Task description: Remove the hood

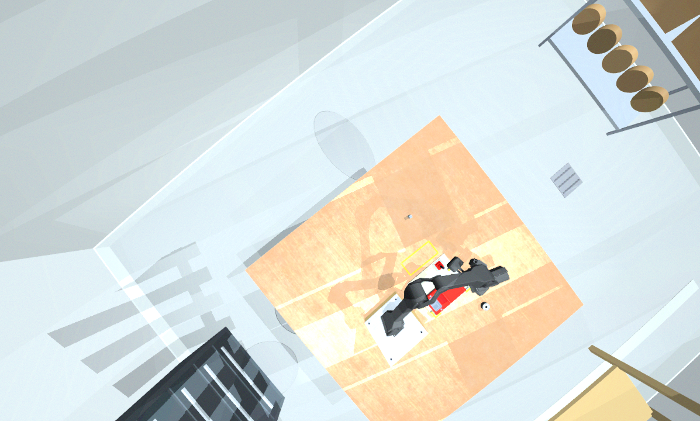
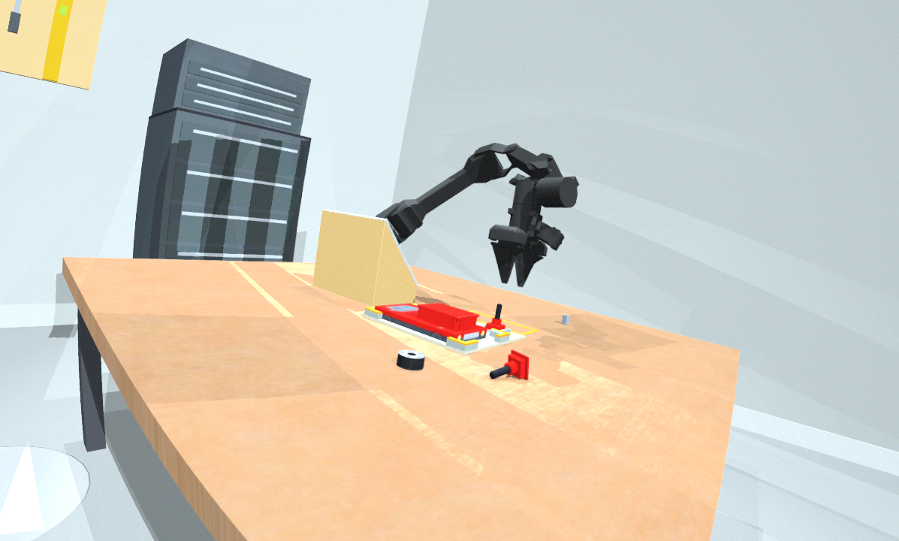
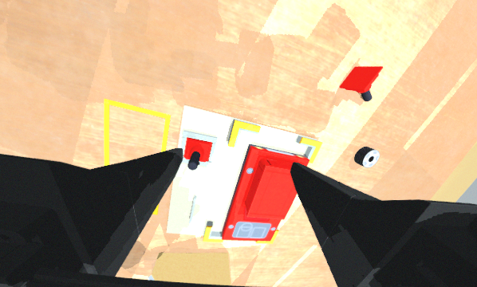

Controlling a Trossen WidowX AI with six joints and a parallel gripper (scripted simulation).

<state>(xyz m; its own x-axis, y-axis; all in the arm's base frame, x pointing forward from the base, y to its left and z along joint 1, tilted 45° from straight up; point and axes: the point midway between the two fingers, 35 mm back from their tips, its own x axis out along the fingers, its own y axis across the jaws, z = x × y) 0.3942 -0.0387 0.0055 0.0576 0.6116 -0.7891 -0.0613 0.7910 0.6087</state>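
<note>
The red hood is 90 mm to the right of my gripper tip, 80 mm behind it and 70 mm below it. The rest, counted from my gripper tip: white cube 330 mm to the left, 100 mm below, 20 mm ahead; black wheel 290 mm to the right, 100 mm below, 10 mm behind; baseplate 100 mm below, 100 mm behind, 50 mm to the right.
</note>
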